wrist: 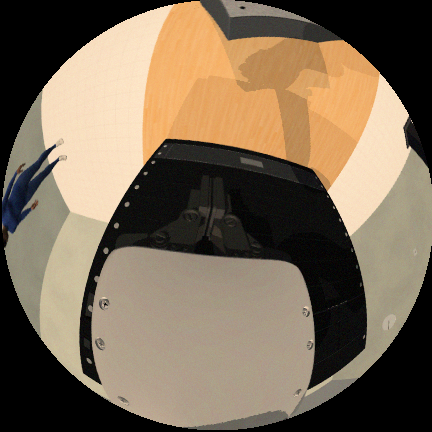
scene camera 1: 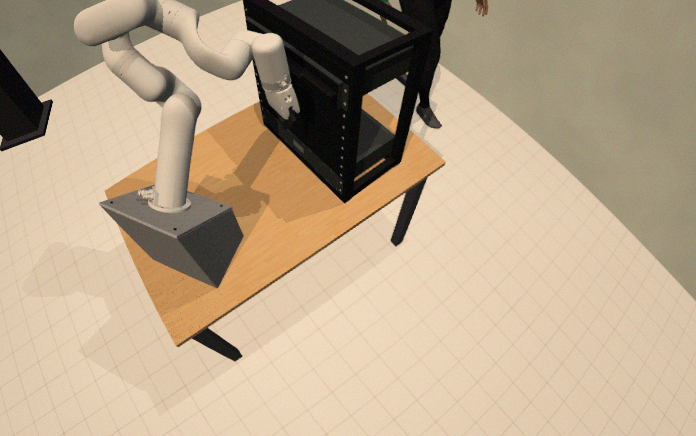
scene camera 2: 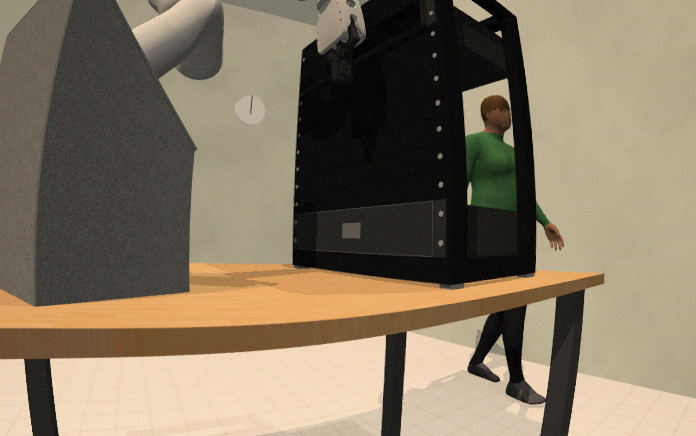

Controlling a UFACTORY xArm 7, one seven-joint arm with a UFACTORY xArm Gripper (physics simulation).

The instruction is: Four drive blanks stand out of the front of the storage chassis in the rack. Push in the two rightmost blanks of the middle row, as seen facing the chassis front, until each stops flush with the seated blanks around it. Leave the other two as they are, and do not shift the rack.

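Seen in the pictures: gripper, between the fingertips: (wrist: 208, 189) (scene camera 1: 287, 126) (scene camera 2: 342, 82); arm's base, origin of its link: (scene camera 1: 169, 204) (scene camera 2: 96, 88).
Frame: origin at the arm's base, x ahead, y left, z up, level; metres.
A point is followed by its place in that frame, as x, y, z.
The black rack (scene camera 1: 352, 138) @[0.549, 0.003, 0.061] (scene camera 2: 455, 154) @[0.546, 0.001, -0.073] (wrist: 131, 199) @[0.524, 0.018, 0.002] stands upright on the table. The dark chassis front (scene camera 1: 321, 136) @[0.489, 0.105, -0.019] (scene camera 2: 405, 148) @[0.496, 0.088, -0.050] (wrist: 280, 210) @[0.425, 0.265, -0.023] faces the arm's base. Dark raised shapes show on its upper part in scene camera 1, but I cannot tell single drive blanks, their rows or how far they stand out. My gripper (scene camera 1: 290, 120) @[0.388, 0.101, 0.066] (scene camera 2: 342, 78) @[0.388, 0.101, 0.066] (wrist: 208, 189) @[0.388, 0.101, 0.066] is shut and empty, its fingers pointing down in front of the upper front, left of centre in scene camera 2. Whether the fingertips touch a blank cannot be told. The gripper body hides part of the front in the wrist view.
A lower panel with a grey label (scene camera 1: 298, 146) @[0.439, 0.229, -0.187] (scene camera 2: 350, 230) @[0.438, 0.232, -0.186] (wrist: 251, 162) @[0.439, 0.230, -0.182] fills the rack's bottom. The arm's grey base (scene camera 1: 210, 251) @[0.076, -0.127, -0.104] (scene camera 2: 118, 179) @[0.096, -0.101, -0.148] (wrist: 275, 29) @[0.081, 0.058, -0.200] stands on the wooden table (scene camera 1: 287, 246) @[0.301, -0.097, -0.279] (scene camera 2: 308, 314) @[0.307, -0.141, -0.279] (wrist: 172, 75) @[0.341, -0.076, -0.279]. A person in green (scene camera 2: 492, 169) is behind the rack.
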